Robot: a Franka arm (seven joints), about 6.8 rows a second.
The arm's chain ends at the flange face. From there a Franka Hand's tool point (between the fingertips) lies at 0.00 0.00 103.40 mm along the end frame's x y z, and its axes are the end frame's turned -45 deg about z.
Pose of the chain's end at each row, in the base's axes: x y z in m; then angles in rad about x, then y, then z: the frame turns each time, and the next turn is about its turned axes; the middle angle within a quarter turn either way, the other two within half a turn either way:
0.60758 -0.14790 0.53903 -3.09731 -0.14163 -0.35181
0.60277 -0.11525 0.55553 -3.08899 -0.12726 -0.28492
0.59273 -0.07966 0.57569 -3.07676 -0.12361 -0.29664
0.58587 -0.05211 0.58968 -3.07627 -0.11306 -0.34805
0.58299 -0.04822 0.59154 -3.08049 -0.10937 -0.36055
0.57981 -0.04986 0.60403 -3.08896 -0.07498 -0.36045
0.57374 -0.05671 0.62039 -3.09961 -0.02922 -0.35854
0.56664 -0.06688 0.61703 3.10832 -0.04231 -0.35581
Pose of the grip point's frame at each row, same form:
0.59298 -0.14337 0.43677 -3.09731 -0.14163 -1.13721
0.58965 -0.10986 0.45311 -3.08899 -0.12726 -1.07032
0.57998 -0.07301 0.47329 -3.07676 -0.12361 -1.08204
0.57420 -0.04540 0.48716 -3.07627 -0.11306 -1.13345
0.57170 -0.04194 0.48895 -3.08049 -0.10937 -1.14595
0.57206 -0.04444 0.50106 -3.08896 -0.07498 -1.14585
0.57072 -0.05237 0.51713 -3.09961 -0.02922 -1.14394
0.56227 -0.07032 0.51378 3.10832 -0.04231 -1.14121

